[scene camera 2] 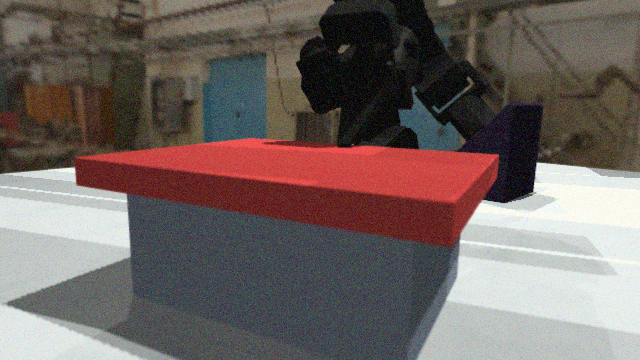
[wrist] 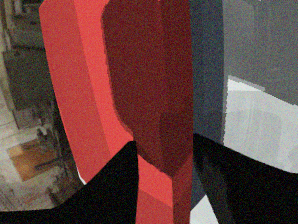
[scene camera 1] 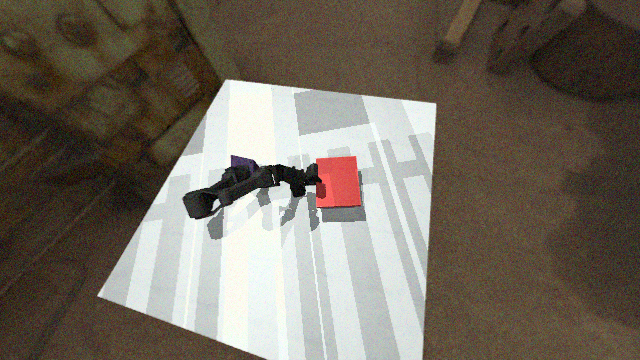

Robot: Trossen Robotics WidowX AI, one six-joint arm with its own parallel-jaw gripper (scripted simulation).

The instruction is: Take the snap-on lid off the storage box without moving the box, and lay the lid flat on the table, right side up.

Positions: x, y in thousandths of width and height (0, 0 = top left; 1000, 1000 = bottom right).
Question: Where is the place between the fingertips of my gripper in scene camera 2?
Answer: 543, 446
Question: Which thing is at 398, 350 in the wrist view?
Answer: A lid.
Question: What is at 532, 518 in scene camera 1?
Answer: A lid.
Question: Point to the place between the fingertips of my gripper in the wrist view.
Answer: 549, 645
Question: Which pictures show the lid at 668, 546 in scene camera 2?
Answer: Scene camera 2, the wrist view and scene camera 1: all of them.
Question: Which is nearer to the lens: the grey-blue storage box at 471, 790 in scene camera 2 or the lid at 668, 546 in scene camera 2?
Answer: The lid.
